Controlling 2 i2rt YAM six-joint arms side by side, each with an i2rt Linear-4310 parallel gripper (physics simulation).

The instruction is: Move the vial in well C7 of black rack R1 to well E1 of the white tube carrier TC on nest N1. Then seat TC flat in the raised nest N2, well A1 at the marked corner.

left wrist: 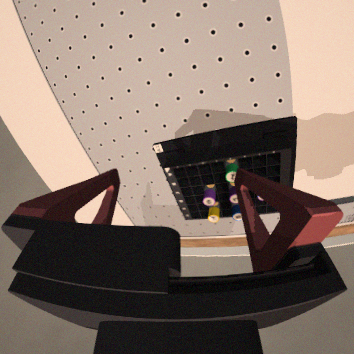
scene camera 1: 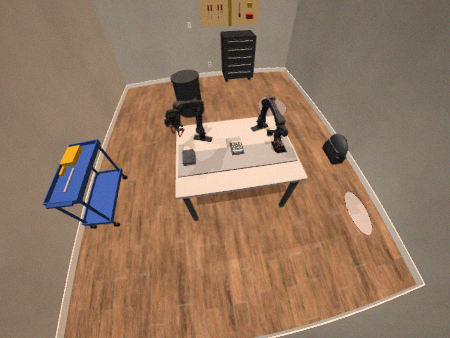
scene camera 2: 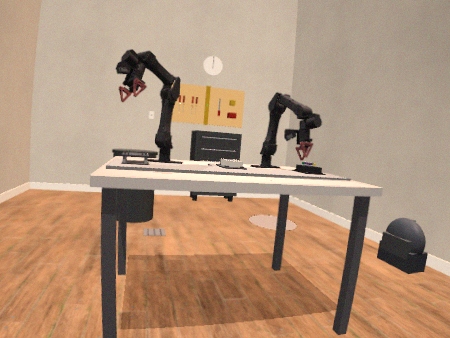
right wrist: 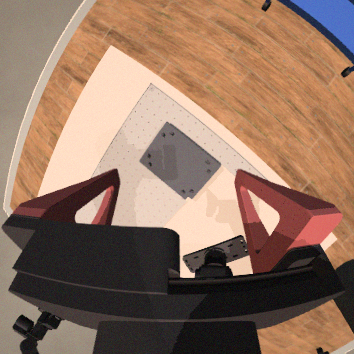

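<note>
Black rack R1 [scene camera 1: 281, 149] [scene camera 2: 308, 170] [left wrist: 225, 141] holds several vials, among them a green one [left wrist: 231, 171], a purple one [left wrist: 209, 195] and a yellow one [left wrist: 214, 213]; a finger hides part of the rack, and I cannot tell which vial is in C7. My left gripper [scene camera 2: 304, 157] [left wrist: 176, 174] is open and empty, a little above the rack. White carrier TC [scene camera 1: 236, 146] [scene camera 2: 231, 163] sits on nest N1 at the middle of the table. Raised nest N2 [scene camera 1: 188, 157] [scene camera 2: 135, 153] [right wrist: 180, 159] stands at the picture's left. My right gripper [scene camera 1: 177, 132] [scene camera 2: 131, 95] [right wrist: 176, 174] is open and empty, high up near N2's side.
A grey perforated board [scene camera 1: 215, 164] [left wrist: 150, 65] lies along the white table [scene camera 1: 240, 181] [scene camera 2: 240, 183] under the rack and nests. A blue cart [scene camera 1: 104, 197] stands off the table at the left. A black drawer cabinet [scene camera 1: 238, 54] and a dark bin [scene camera 1: 186, 90] stand behind.
</note>
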